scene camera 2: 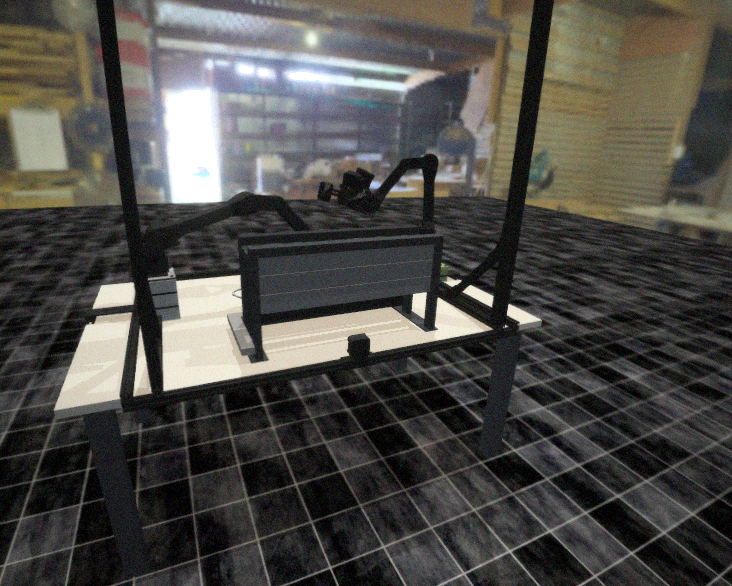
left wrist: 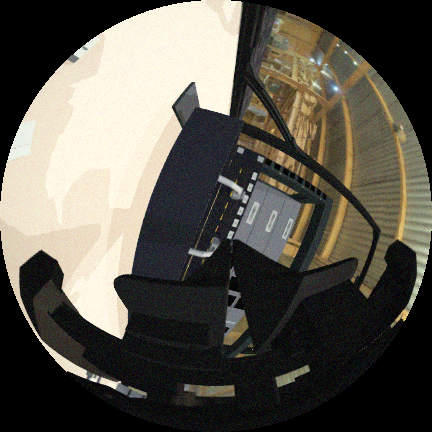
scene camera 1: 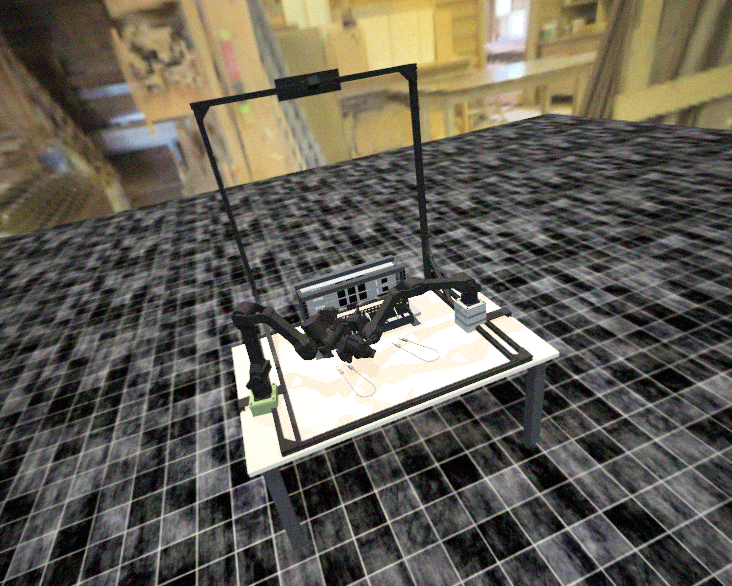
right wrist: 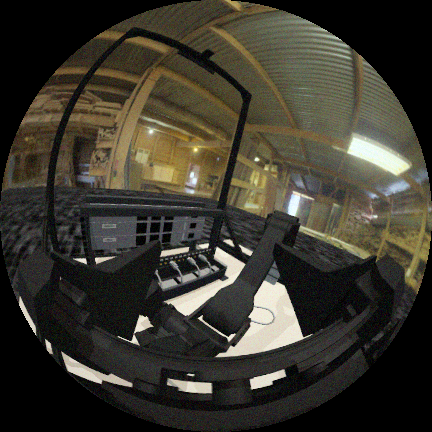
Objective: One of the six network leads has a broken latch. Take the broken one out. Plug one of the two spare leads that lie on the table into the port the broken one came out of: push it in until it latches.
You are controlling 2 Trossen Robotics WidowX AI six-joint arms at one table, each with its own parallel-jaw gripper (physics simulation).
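Frame: origin at the left arm's base, x ahead, y left, z up, level; metres.
Seen in the pictures: left gripper, fingertip midpoint: [left wrist: 229,244]; right gripper, fingertip midpoint: [scene camera 2: 335,197] [scene camera 1: 348,309] [right wrist: 218,248]; left arm's base at its link origin: [scene camera 2: 154,273] [scene camera 1: 469,301]; right arm's base at its link origin: [scene camera 1: 262,393].
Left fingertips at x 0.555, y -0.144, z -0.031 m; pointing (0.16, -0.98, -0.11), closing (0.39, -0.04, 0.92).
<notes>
Offsets run from my left fingertips to a thing's middle. "pt": to the spot under its first point.
Plugged-in leads [left wrist: 229,184] [right wrist: 176,268] stand in a row of ports low on the rack; which latch is broken cannot be told. Another plugged lead @(0.027 m back, 0.026 m right, 0.040 m down) [left wrist: 202,251] lies just left of the left fingertips in the left wrist view. My left gripper [left wrist: 229,244] is shut, its fingertips meeting in front of the rack, with no lead seen between them; the left finger hides part of the row. My right gripper [right wrist: 218,248] is wide open and empty, high above the table. Two looped spare leads @(pt 0.019 m back, 0.281 m left, 0.088 m down) [scene camera 1: 373,386] @(pt 0.329 m back, 0.242 m left, 0.085 m down) [scene camera 1: 437,352] lie on the table in scene camera 1.
The rack [scene camera 1: 297,299] [scene camera 2: 251,293] stands at the table's far side in scene camera 1. A dark tray [left wrist: 170,200] runs along below the ports. The two arms are close together over the table. A tall black frame [scene camera 1: 419,152] rises behind the rack.
</notes>
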